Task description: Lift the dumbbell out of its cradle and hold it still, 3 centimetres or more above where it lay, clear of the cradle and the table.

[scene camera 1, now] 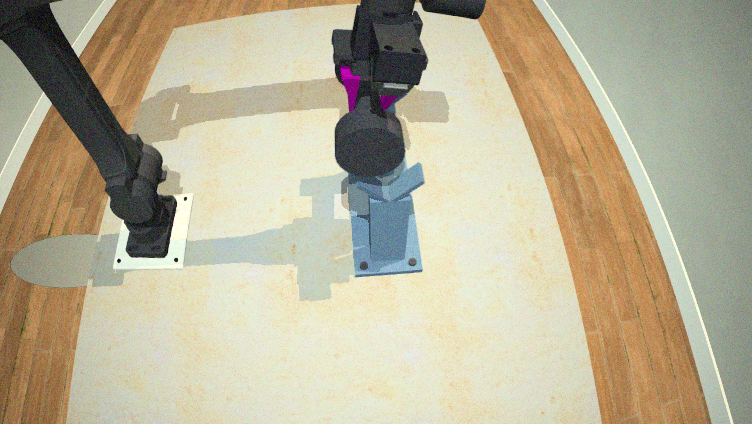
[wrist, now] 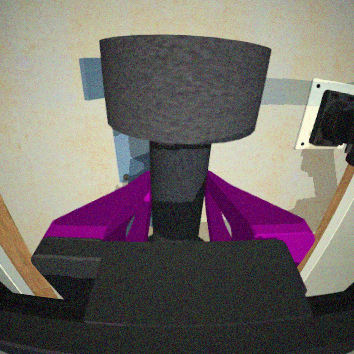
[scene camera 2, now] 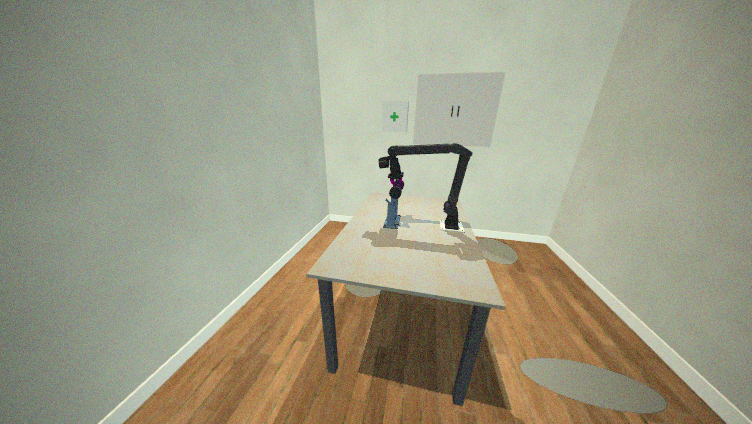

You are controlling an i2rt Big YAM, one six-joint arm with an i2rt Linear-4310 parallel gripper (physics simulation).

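Frame: origin at the arm's base, x ahead, y left, z up, level; millimetres.
Seen in the pictures: gripper, fingertip midpoint: [wrist: 177,178]; arm's base, origin of the base link: [scene camera 1: 152,228] [wrist: 329,118] [scene camera 2: 451,225].
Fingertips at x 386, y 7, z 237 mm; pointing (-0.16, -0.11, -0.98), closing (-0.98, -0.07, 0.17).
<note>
Offsets run from my fingertips to a thing's top centre. Level surfaces: height alone.
The dark grey dumbbell @[dx +0, dy +22, dz +46 mm] [scene camera 1: 369,143] [scene camera 2: 395,192] [wrist: 185,90] has a thick round head and a black handle. My gripper [scene camera 1: 369,106] [scene camera 2: 397,181] [wrist: 177,178], with magenta fingers, is shut on the handle, one finger on each side. The blue cradle @[dx +22, dy +23, dz -51 mm] [scene camera 1: 389,226] [scene camera 2: 391,214] [wrist: 91,79] stands on the table, with a V-shaped rest on its post. The near head appears raised over this V; it hides part of the rest in scene camera 1, so the exact gap is hard to tell. The far head and the cradle's far end are mostly hidden.
The arm's white base plate [scene camera 1: 183,226] [scene camera 2: 461,229] [wrist: 307,120] is fixed to the table @[dz -245 mm] [scene camera 1: 315,358] [scene camera 2: 410,273] beside the cradle. Screws hold the cradle's foot. The arm's shadows cross the table top. A cabinet [scene camera 2: 458,94] and a green-cross box [scene camera 2: 387,125] show on the wall.
</note>
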